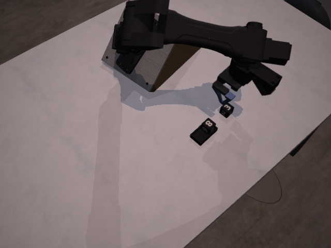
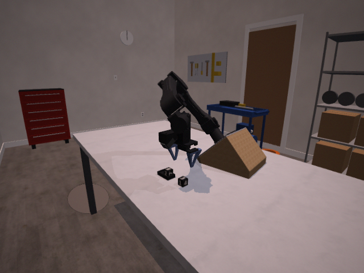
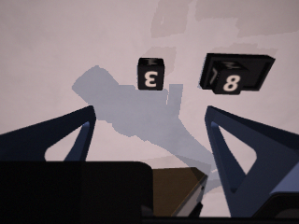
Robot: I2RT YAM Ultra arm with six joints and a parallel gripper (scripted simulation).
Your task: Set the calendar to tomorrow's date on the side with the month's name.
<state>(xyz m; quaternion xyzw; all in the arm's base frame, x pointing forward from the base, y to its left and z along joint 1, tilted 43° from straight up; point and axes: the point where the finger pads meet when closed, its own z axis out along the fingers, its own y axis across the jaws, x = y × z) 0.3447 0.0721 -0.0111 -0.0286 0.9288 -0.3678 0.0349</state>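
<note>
Now: the black cube 90 mm below my hand. Round my hand: black tray: 110 mm to the right, 100 mm below.
</note>
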